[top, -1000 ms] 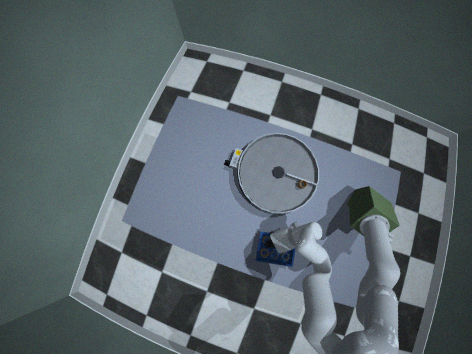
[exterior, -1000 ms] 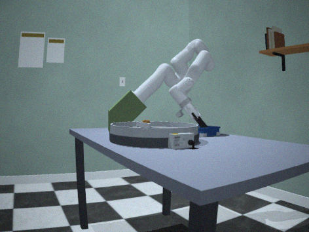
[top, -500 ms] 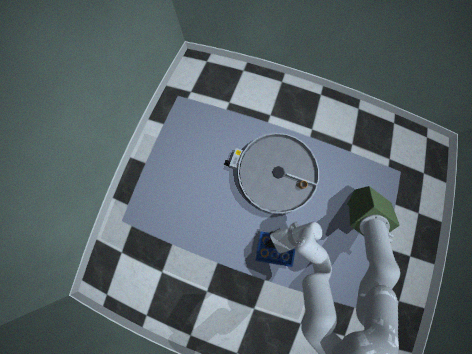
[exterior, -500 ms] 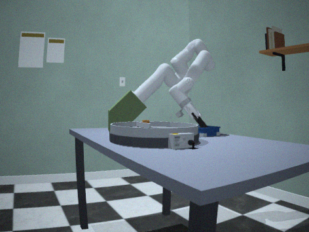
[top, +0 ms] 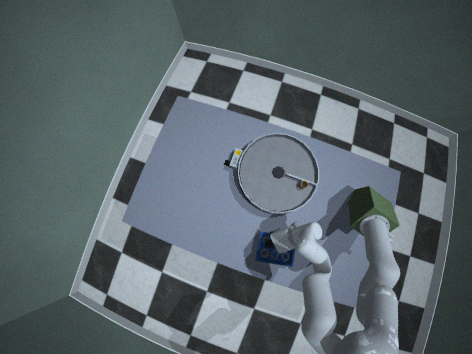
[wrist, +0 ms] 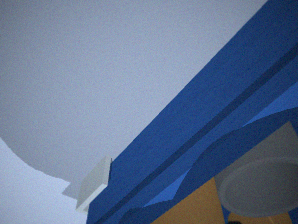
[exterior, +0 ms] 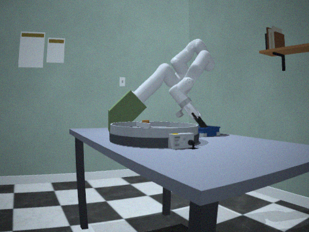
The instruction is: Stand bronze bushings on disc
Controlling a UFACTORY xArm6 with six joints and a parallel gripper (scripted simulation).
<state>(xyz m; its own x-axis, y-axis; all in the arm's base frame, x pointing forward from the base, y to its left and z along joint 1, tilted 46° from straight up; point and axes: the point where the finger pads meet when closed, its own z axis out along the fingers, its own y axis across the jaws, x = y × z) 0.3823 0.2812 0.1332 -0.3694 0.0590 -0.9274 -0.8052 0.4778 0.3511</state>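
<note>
The blue crate is 5 cm behind my hand, 1 cm to the left of it and 3 cm below it. From my hand the other things lie so: round turntable disc 12 cm ahead, 34 cm to the right; turntable 14 cm ahead, 34 cm to the right, 1 cm below.
</note>
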